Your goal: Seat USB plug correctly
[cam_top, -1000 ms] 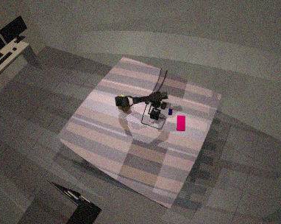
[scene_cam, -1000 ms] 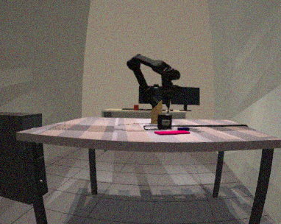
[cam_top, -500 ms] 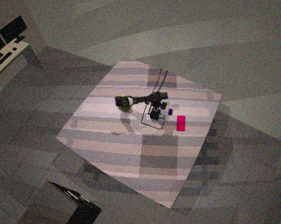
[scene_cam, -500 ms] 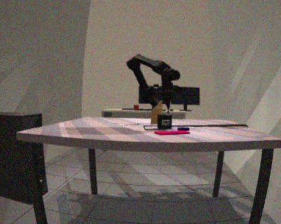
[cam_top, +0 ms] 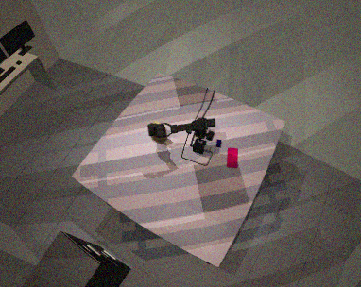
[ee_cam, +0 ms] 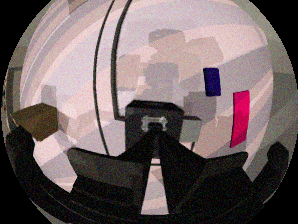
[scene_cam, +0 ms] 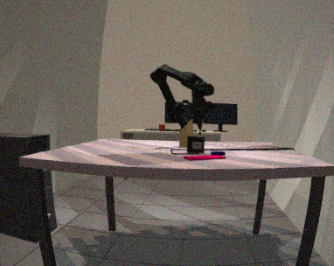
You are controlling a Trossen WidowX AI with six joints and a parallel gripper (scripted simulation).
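The USB plug lies 2 cm below my gripper tip. Also, from my gripper tip: USB socket: 4 cm below; then magenta flat block: 25 cm ahead, 11 cm below, 4 cm to the left; then small dark blue block: 11 cm below, 11 cm ahead, 9 cm to the left.
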